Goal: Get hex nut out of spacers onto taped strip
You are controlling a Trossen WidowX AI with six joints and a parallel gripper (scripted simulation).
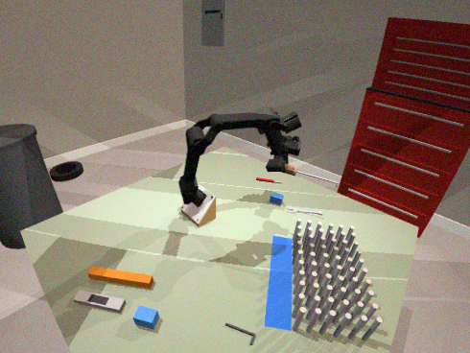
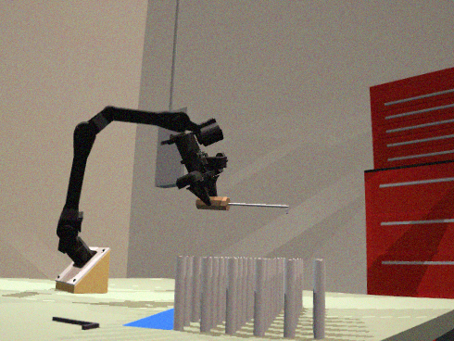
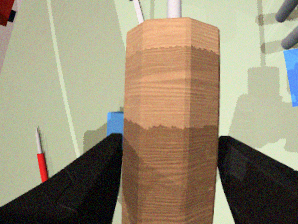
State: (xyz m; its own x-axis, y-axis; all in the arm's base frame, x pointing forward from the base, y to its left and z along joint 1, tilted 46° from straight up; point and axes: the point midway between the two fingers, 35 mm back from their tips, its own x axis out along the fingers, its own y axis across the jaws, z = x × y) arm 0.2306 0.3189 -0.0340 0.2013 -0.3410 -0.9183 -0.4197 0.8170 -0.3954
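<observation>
My gripper tip is 25 cm above the blue taped strip, 24 cm to the left of it and 22 cm short of it. The rest, counted from my gripper tip: wrench: 25 cm below, 14 cm to the left, 6 cm ahead; then red screwdriver: 25 cm below, 23 cm to the left, 21 cm behind; then hook tool: 9 cm ahead, 5 cm to the left, 1 cm below.
</observation>
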